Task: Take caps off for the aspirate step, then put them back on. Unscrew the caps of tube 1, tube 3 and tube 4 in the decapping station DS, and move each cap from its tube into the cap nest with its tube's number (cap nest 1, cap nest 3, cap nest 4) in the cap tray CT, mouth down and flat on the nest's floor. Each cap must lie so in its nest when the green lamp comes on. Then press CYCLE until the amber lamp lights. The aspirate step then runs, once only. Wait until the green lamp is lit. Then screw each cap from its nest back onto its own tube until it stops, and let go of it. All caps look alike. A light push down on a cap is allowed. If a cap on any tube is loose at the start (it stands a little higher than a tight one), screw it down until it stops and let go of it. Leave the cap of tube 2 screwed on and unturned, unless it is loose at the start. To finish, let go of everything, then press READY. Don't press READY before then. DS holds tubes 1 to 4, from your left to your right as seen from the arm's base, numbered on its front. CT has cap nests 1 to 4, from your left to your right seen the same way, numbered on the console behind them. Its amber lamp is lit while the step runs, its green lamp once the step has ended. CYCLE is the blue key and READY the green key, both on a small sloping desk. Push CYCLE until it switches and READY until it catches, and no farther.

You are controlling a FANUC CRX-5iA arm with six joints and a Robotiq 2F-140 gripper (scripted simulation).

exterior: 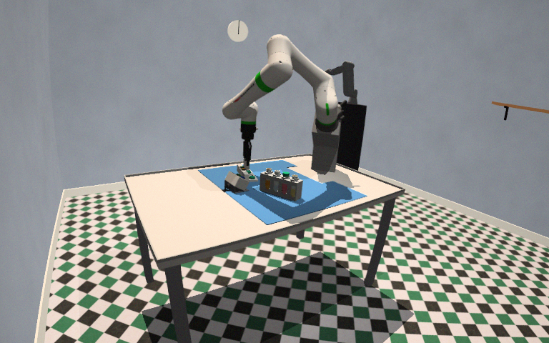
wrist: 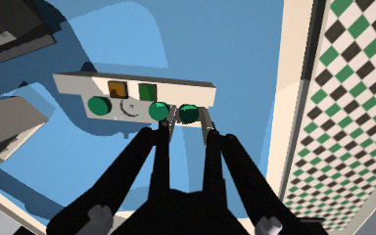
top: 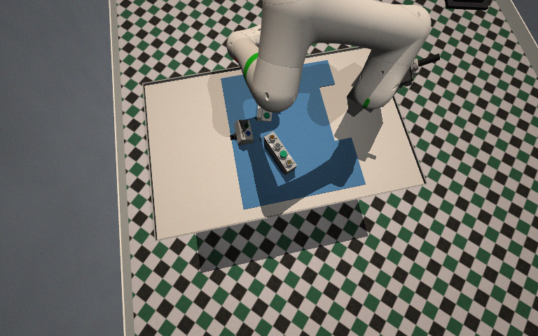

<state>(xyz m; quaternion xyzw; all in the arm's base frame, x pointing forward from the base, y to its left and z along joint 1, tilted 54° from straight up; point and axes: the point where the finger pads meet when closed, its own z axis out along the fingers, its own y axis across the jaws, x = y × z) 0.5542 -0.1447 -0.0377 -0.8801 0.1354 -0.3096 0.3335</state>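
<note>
Now: the blue cycle key 290 mm to the left of my hand, 100 mm ahead of it and 20 mm above it. The rest, counted from my hand: table edge 200 mm to the right, 50 mm ahead, 40 mm below; sloping key desk 270 mm to the left, 120 mm ahead, 10 mm above; green ready key 250 mm to the left, 110 mm ahead, 20 mm above.
</note>
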